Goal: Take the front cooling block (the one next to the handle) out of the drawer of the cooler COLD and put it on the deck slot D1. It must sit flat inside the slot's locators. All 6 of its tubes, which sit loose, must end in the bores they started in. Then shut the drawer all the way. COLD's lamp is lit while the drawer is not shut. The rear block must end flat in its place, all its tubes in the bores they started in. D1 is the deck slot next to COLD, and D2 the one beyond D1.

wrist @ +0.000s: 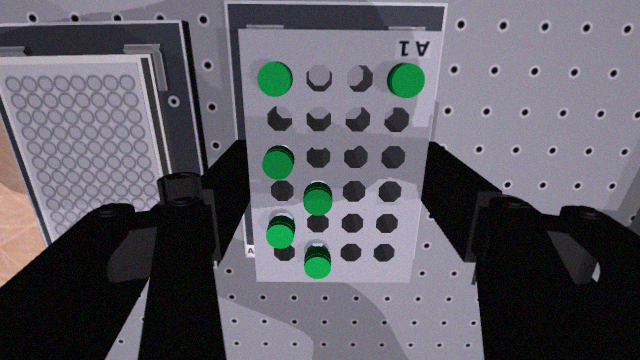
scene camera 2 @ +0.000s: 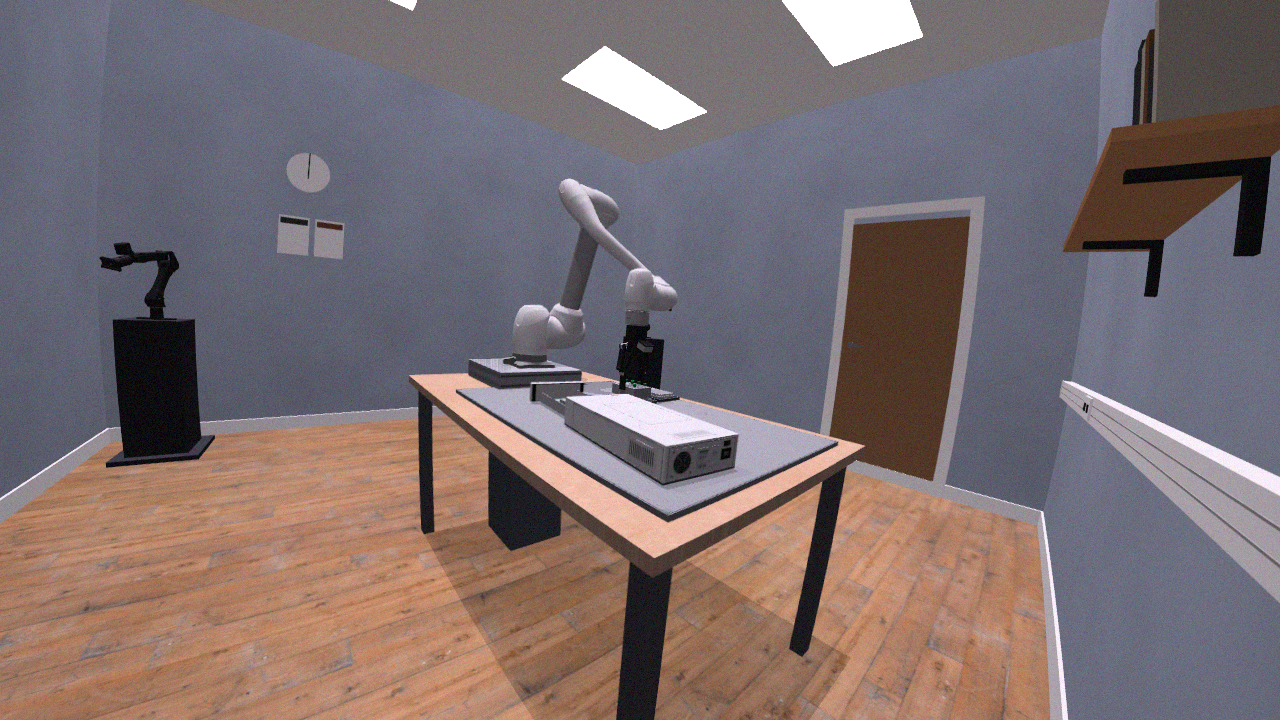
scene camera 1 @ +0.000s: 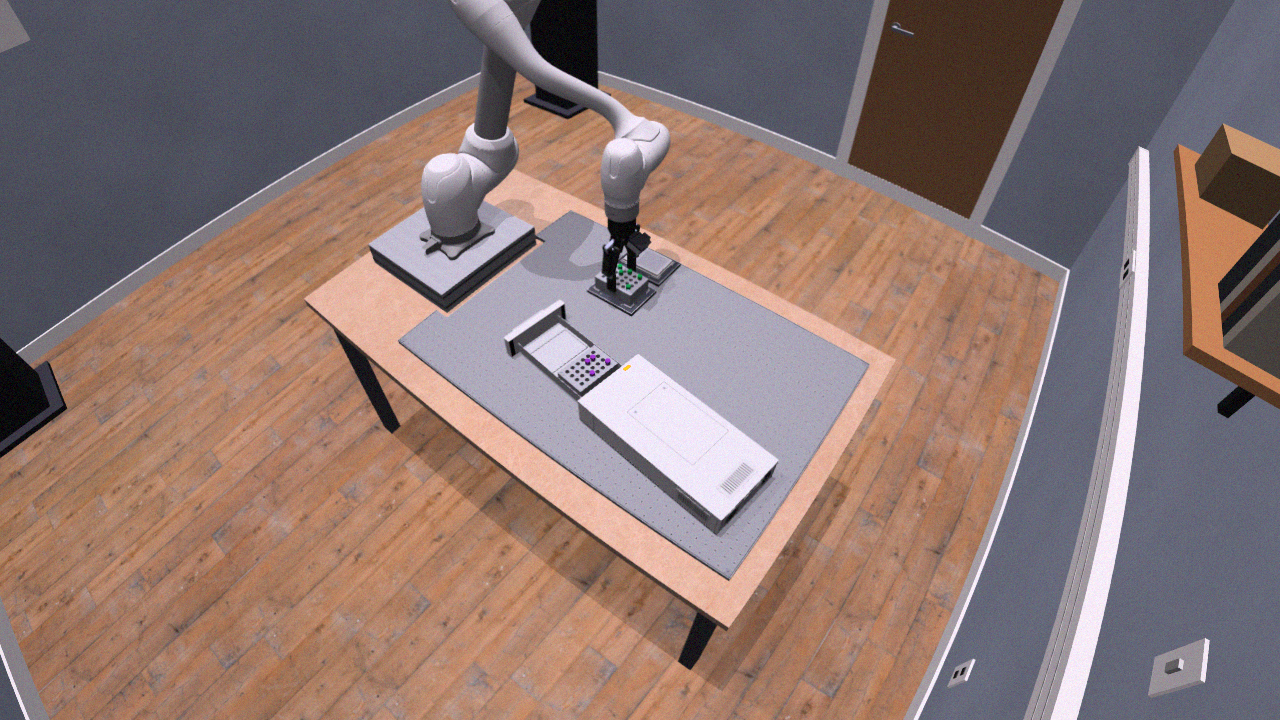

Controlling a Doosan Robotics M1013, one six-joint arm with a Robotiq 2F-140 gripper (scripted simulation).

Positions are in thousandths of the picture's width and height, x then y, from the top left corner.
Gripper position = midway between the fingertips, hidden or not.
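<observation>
Scene camera 1 shows the gripper (scene camera 1: 486, 391) together with a cooler COLD (scene camera 1: 554, 649). Scene camera 2 has both as well, the gripper (scene camera 2: 493, 540) and the cooler COLD (scene camera 2: 521, 620), while the wrist view gives a look at the gripper (wrist: 524, 460).
</observation>
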